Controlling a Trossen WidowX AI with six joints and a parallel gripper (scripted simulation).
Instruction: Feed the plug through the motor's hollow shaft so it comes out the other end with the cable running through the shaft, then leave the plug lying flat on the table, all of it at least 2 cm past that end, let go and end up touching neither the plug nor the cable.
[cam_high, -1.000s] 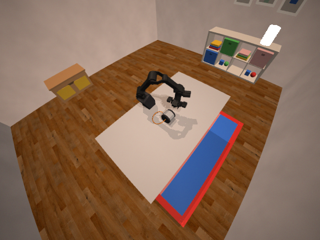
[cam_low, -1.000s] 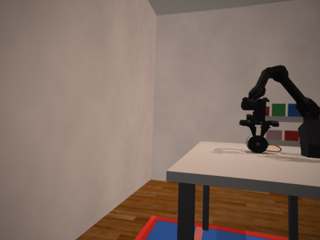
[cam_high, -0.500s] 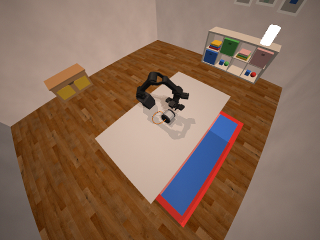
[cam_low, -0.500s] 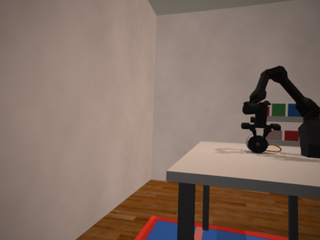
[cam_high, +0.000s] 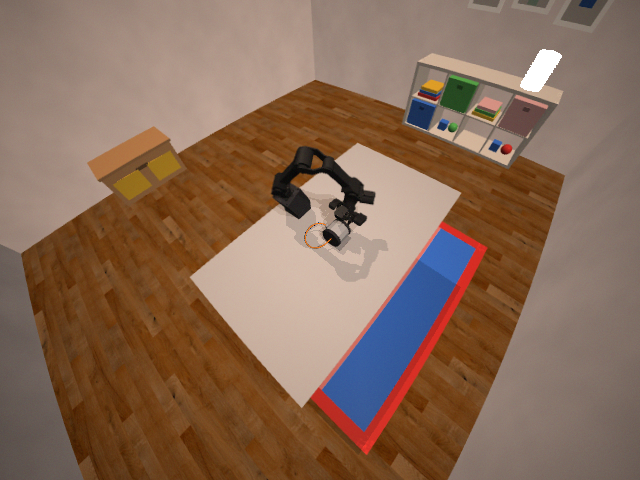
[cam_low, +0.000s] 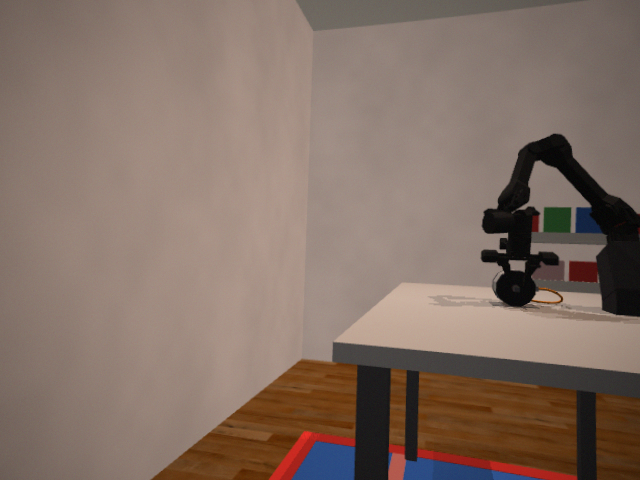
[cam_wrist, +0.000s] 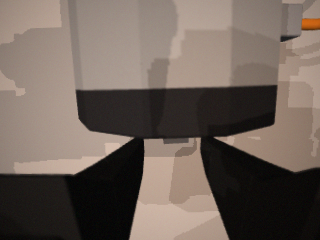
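The grey plug lies 2 cm to the right of my hand and 4 cm below it.
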